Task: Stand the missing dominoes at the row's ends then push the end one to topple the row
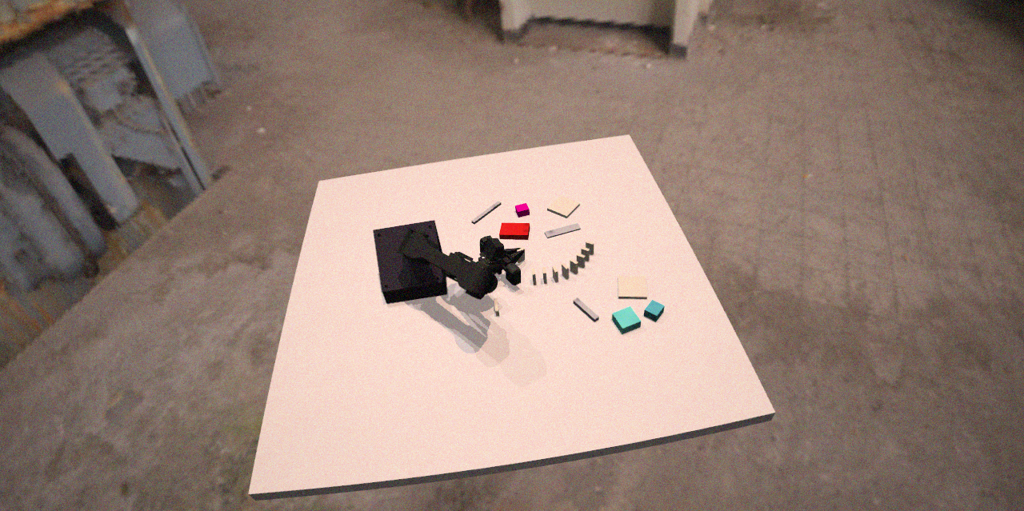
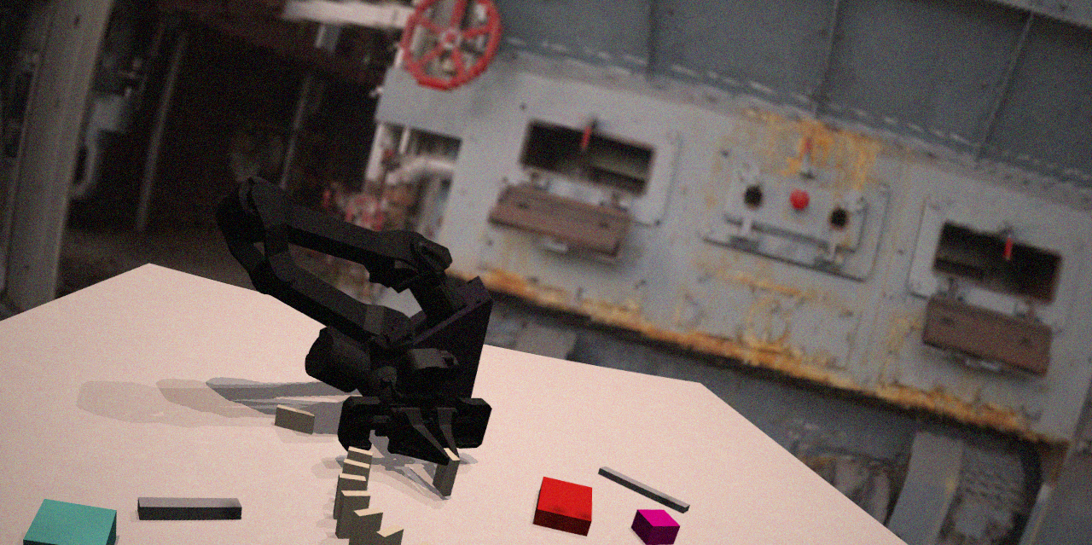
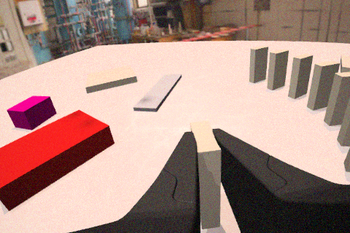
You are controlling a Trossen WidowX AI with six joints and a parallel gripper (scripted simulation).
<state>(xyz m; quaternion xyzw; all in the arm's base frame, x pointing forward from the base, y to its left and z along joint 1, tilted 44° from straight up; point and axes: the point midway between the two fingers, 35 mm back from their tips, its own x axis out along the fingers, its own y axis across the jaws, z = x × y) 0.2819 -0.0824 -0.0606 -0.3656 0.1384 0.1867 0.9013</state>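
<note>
The red block lies 140 mm to the left of my gripper tip and 40 mm below it. From my gripper tip the other things lie so: grey bar: 150 mm ahead, 110 mm to the left, 50 mm below; then magenta cube: 40 mm ahead, 240 mm to the left, 40 mm below.
</note>
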